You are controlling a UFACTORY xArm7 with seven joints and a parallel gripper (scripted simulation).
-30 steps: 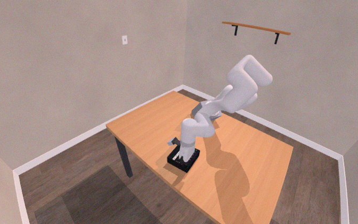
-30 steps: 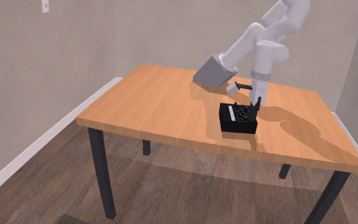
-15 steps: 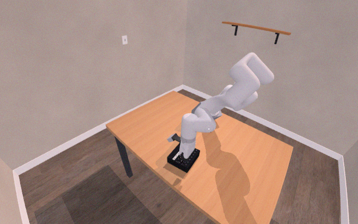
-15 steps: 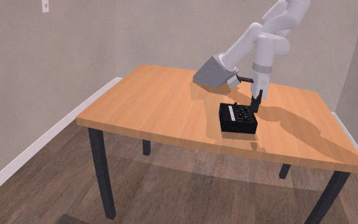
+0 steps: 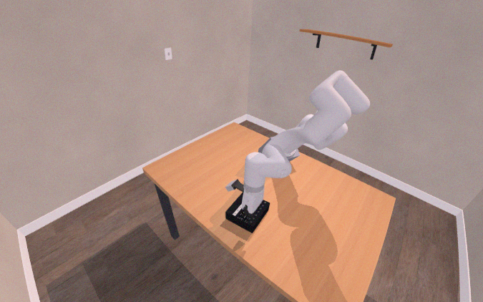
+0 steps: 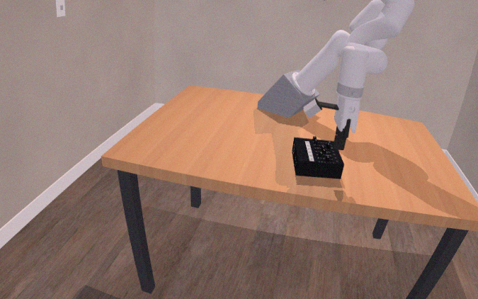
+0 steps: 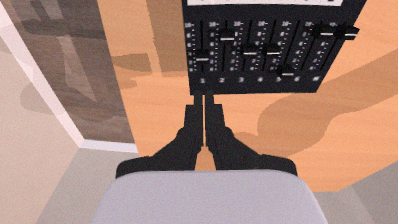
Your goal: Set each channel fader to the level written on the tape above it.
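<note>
Now: hand 3 cm to the left of the fader 1 cap and 5 cm above it. Also, from my hand: fader 2 cap 2 cm behind, 5 cm to the right, 5 cm below; fader 4 cap 6 cm behind, 4 cm to the right, 5 cm below; fader 3 cap 4 cm behind, 4 cm to the right, 5 cm below.
</note>
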